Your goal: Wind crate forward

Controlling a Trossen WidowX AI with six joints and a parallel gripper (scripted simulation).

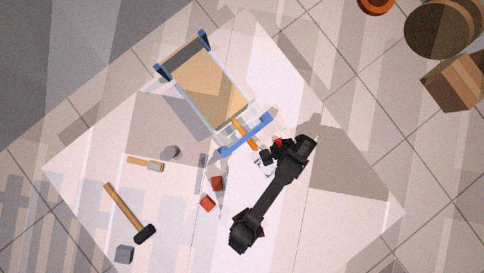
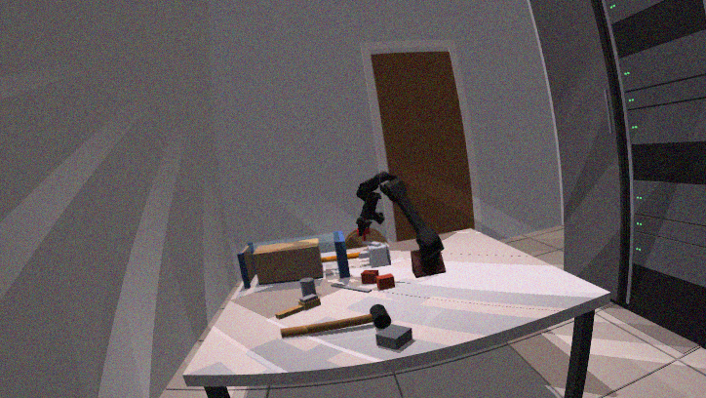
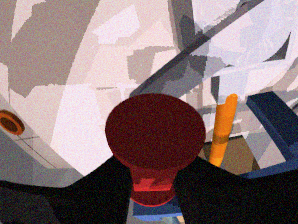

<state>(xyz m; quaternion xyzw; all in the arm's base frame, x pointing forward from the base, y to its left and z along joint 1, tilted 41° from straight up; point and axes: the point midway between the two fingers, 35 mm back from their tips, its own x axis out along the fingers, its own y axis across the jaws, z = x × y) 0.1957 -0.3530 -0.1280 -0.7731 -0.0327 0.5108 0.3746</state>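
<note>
The grey crank bar is 3 cm behind my gripper tip, 4 cm to the left of it and 3 cm below it. Also, from my gripper tip: grey winch 8 cm behind, 9 cm to the left, 10 cm below; then red knob 2 cm behind, 1 cm to the left; then blue steel frame 10 cm ahead, 8 cm to the left, 3 cm below.
</note>
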